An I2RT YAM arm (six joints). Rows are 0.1 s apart.
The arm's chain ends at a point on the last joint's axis. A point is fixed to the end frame.
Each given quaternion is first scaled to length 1.
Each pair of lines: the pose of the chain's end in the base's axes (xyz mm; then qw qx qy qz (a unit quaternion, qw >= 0)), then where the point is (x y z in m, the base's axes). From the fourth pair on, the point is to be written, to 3 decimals.
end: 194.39 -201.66 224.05 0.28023 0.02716 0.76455 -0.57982
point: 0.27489 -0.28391 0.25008
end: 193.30 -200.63 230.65 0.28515 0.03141 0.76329 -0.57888
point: 0.27343 -0.28297 0.25756
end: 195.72 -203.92 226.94 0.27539 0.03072 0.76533 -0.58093
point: 0.27536 -0.28714 0.25254
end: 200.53 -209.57 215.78 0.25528 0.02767 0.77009 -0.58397
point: 0.279 -0.294 0.238
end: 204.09 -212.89 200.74 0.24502 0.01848 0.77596 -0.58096
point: 0.284 -0.298 0.220
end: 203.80 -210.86 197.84 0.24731 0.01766 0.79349 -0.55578
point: 0.285 -0.295 0.212
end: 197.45 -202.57 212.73 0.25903 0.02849 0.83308 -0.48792
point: 0.281 -0.286 0.215
